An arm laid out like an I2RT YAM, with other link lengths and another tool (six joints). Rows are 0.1 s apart.
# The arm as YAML. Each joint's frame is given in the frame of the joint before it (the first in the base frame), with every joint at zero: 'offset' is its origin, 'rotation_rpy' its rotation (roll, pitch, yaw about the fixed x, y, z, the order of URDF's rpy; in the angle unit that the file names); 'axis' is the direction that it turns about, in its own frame. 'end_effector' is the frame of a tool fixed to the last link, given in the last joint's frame.
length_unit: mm
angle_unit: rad
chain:
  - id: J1
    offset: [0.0, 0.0, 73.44]
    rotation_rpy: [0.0, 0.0, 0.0]
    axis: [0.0, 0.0, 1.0]
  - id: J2
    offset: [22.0, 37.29, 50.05]
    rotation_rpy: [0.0, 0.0, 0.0]
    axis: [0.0, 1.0, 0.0]
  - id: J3
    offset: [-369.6, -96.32, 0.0]
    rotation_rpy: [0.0, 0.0, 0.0]
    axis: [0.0, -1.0, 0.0]
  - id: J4
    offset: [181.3, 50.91, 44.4]
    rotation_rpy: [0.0, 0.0, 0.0]
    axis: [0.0, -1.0, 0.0]
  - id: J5
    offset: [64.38, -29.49, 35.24]
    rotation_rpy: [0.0, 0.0, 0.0]
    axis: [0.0, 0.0, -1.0]
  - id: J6
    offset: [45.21, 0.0, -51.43]
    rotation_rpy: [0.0, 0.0, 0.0]
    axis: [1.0, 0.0, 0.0]
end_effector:
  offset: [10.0, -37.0, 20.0]
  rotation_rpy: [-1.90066, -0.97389, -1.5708]
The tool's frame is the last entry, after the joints.
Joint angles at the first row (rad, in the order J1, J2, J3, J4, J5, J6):
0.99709, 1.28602, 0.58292, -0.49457, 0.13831, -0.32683
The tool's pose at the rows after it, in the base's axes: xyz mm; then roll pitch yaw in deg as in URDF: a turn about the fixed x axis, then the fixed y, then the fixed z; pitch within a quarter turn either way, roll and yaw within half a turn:
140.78, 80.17, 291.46, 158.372, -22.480, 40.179
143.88, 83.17, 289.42, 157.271, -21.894, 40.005
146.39, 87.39, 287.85, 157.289, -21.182, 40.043
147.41, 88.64, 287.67, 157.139, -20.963, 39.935
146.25, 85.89, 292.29, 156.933, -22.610, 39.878
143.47, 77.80, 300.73, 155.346, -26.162, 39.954
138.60, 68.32, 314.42, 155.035, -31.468, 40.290
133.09, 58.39, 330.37, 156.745, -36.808, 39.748
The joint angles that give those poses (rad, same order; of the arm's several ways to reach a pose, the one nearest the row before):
0.99706, 1.30310, 0.57981, -0.48367, 0.15751, -0.32068
0.99707, 1.32630, 0.57905, -0.47550, 0.17424, -0.31583
0.99711, 1.34735, 0.58401, -0.47130, 0.17029, -0.31520
0.99704, 1.35433, 0.58749, -0.47256, 0.17233, -0.31295
0.99712, 1.33150, 0.59358, -0.47471, 0.18416, -0.31467
0.99526, 1.28259, 0.59630, -0.47281, 0.22655, -0.32312
0.99118, 1.20943, 0.61349, -0.47091, 0.25138, -0.34411
0.97500, 1.13374, 0.64840, -0.47978, 0.24110, -0.36600

